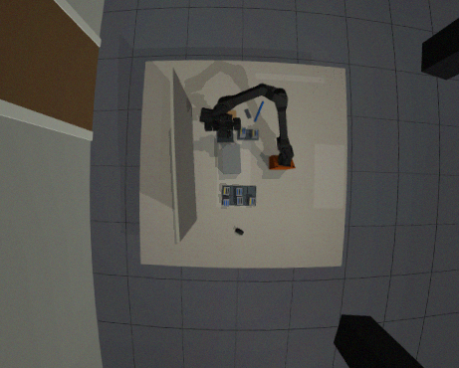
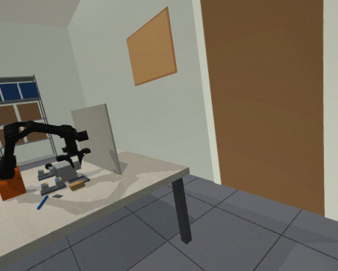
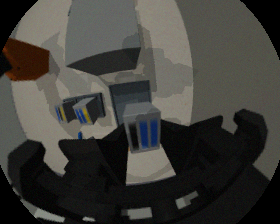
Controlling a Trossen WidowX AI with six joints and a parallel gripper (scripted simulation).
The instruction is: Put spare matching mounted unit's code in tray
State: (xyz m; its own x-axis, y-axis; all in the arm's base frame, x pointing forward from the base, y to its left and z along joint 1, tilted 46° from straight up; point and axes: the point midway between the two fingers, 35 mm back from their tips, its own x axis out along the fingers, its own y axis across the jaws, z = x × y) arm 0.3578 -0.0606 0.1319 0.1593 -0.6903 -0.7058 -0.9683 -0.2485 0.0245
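My gripper tip is 90 mm above the dark tray and 10 mm past it. From my gripper tip the other things lie so: brown block 100 mm to the right, 80 mm below, 30 mm behind; grey mounted unit 170 mm to the left, 80 mm behind, 40 mm below; module holder 150 mm behind, 80 mm below, 10 mm to the right.
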